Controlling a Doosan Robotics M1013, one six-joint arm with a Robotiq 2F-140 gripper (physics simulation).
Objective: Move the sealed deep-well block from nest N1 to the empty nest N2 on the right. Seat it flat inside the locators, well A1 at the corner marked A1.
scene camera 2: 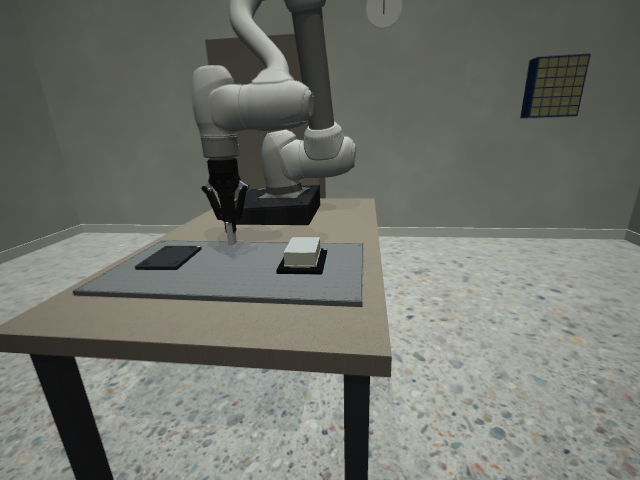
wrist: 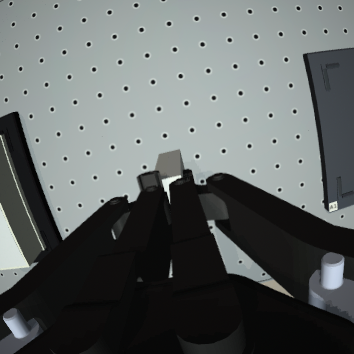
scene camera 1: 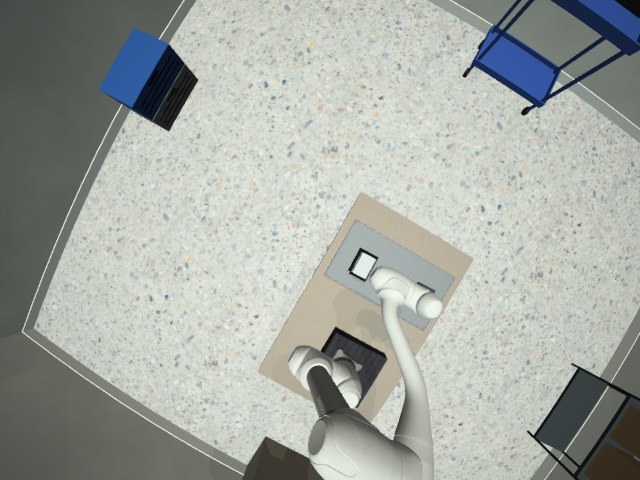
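Where they show: gripper, between the fingertips: (scene camera 2: 232, 243) (wrist: 173, 168); arm's base, origin of its link: (scene camera 2: 285, 195).
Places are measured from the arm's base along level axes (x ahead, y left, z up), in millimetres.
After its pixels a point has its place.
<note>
The sealed deep-well block (scene camera 1: 363, 265) {x 534, y 290, z -19 mm} (scene camera 2: 302, 252) {x 593, y 305, z -19 mm} is white-topped and sits in the black nest N1 (scene camera 2: 300, 270) {x 612, y 305, z -62 mm} (wrist: 34, 187) {x 549, y 228, z -61 mm}. Part of the block also shows at the left edge of the wrist view. The dark, flat nest N2 (scene camera 2: 168, 257) {x 621, y -104, z -61 mm} (wrist: 337, 130) {x 599, y -71, z -61 mm} is empty; its A1 label shows at its lower left corner in the wrist view. In scene camera 1 the arm hides most of nest N2. My gripper (scene camera 2: 231, 235) {x 576, y 88, z -18 mm} (wrist: 173, 168) {x 576, y 88, z -18 mm} is shut with nothing between its fingers. It points down above the perforated plate, between the two nests and apart from both. In scene camera 1 the arm hides it.
The grey perforated plate (scene camera 1: 356, 235) {x 641, y 422, z -73 mm} (scene camera 2: 242, 284) {x 702, y 187, z -73 mm} (wrist: 107, 145) {x 585, y 149, z -73 mm} lies on the tan table (scene camera 1: 439, 245) {x 920, y -1, z -86 mm} (scene camera 2: 206, 325) {x 863, y 196, z -86 mm} and carries both nests. The arm's black base block (scene camera 1: 379, 356) {x 190, y -135, z -18 mm} (scene camera 2: 273, 214) {x 170, y 20, z -42 mm} stands behind the plate. A blue cart (scene camera 1: 516, 72) and a blue cabinet (scene camera 1: 135, 67) stand away from the table.
</note>
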